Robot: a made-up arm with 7 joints. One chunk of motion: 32 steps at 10 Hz.
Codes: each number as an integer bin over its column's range. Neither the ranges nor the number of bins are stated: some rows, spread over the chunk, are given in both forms.
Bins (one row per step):
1: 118 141 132 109 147 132
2: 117 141 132 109 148 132
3: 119 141 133 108 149 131
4: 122 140 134 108 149 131
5: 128 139 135 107 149 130
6: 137 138 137 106 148 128
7: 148 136 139 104 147 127
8: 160 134 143 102 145 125
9: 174 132 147 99 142 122
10: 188 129 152 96 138 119
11: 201 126 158 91 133 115
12: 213 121 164 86 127 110
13: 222 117 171 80 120 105
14: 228 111 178 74 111 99
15: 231 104 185 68 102 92
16: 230 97 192 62 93 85
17: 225 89 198 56 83 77
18: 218 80 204 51 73 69
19: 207 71 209 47 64 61
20: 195 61 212 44 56 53
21: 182 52 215 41 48 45
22: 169 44 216 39 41 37
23: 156 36 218 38 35 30
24: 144 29 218 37 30 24
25: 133 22 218 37 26 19
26: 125 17 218 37 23 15
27: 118 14 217 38 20 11
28: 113 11 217 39 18 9
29: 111 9 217 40 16 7
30: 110 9 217 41 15 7
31: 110 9 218 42 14 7
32: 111 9 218 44 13 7
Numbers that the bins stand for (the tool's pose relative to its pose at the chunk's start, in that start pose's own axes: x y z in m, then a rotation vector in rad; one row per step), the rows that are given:
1: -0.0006 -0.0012 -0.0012 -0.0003 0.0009 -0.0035
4: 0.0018 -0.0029 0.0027 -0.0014 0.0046 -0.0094
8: 0.0241 -0.0135 0.0204 -0.0080 -0.0027 -0.0447
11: 0.0482 -0.0276 0.0498 -0.0201 -0.0249 -0.1035
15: 0.0659 -0.0665 0.1027 -0.0453 -0.0820 -0.2388
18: 0.0582 -0.1088 0.1400 -0.0640 -0.1355 -0.3741
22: 0.0294 -0.1724 0.1635 -0.0772 -0.1944 -0.5624
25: 0.0082 -0.2112 0.1675 -0.0794 -0.2221 -0.6682
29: -0.0047 -0.2341 0.1655 -0.0761 -0.2405 -0.7388
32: -0.0047 -0.2341 0.1675 -0.0717 -0.2460 -0.7388
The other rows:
2: -0.0012 -0.0012 -0.0012 -0.0003 0.0028 -0.0035
3: 0.0000 -0.0012 0.0008 -0.0014 0.0046 -0.0094
5: 0.0053 -0.0047 0.0047 -0.0025 0.0046 -0.0153
6: 0.0106 -0.0065 0.0086 -0.0036 0.0028 -0.0271
7: 0.0171 -0.0100 0.0125 -0.0058 0.0009 -0.0329
9: 0.0324 -0.0171 0.0282 -0.0113 -0.0083 -0.0624
10: 0.0406 -0.0224 0.0380 -0.0146 -0.0156 -0.0800
12: 0.0553 -0.0365 0.0616 -0.0256 -0.0359 -0.1329
13: 0.0606 -0.0435 0.0753 -0.0322 -0.0488 -0.1624
14: 0.0641 -0.0541 0.0890 -0.0387 -0.0654 -0.1976
16: 0.0653 -0.0788 0.1165 -0.0519 -0.0986 -0.2800
17: 0.0624 -0.0929 0.1282 -0.0585 -0.1170 -0.3271
19: 0.0518 -0.1247 0.1498 -0.0684 -0.1520 -0.4212
20: 0.0447 -0.1424 0.1557 -0.0717 -0.1668 -0.4682
21: 0.0371 -0.1582 0.1616 -0.0750 -0.1815 -0.5153
23: 0.0218 -0.1865 0.1675 -0.0783 -0.2055 -0.6035
24: 0.0147 -0.1988 0.1675 -0.0794 -0.2147 -0.6388
26: 0.0035 -0.2200 0.1675 -0.0794 -0.2276 -0.6918
27: -0.0006 -0.2253 0.1655 -0.0783 -0.2331 -0.7153
28: -0.0035 -0.2306 0.1655 -0.0772 -0.2368 -0.7271
30: -0.0053 -0.2341 0.1655 -0.0750 -0.2424 -0.7388
31: -0.0053 -0.2341 0.1675 -0.0739 -0.2442 -0.7388

